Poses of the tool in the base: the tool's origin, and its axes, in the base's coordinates. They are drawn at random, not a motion.
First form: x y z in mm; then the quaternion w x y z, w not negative.
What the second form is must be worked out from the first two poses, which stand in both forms.
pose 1, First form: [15 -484 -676 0.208 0.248 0.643 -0.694]
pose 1, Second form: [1.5 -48.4 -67.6 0.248 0.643 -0.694 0.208]
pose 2, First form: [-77 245 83 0.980 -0.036 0.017 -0.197]
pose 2, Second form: [-7.7 24.5 8.3 -0.036 0.017 -0.197 0.980]
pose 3, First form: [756 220 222 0.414 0.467 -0.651 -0.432]
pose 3, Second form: [75.6 22.0 22.2 0.467 -0.651 -0.432 0.414]
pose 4, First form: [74 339 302 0.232 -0.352 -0.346 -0.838]
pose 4, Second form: [7.4 33.9 30.2 -0.352 -0.346 -0.838 0.232]
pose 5, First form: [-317 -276 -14 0.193 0.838 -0.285 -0.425]
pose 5, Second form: [-31.7 -27.6 -1.4 0.838 -0.285 -0.425 0.193]
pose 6, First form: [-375 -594 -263 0.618 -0.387 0.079 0.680]
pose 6, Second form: [-37.5 -59.4 -26.3 -0.387 0.079 0.680 0.618]
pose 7, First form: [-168 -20 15 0.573 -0.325 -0.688 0.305]
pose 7, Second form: [-16.8 -2.0 1.5 -0.325 -0.688 0.305 0.573]
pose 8, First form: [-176 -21 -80 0.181 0.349 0.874 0.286]
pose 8, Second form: [-17.6 -2.1 -8.0 0.349 0.874 0.286 0.181]
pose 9, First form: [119 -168 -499 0.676 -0.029 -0.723 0.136]
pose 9, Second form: [11.9 -16.8 -49.9 -0.029 -0.723 0.136 0.676]
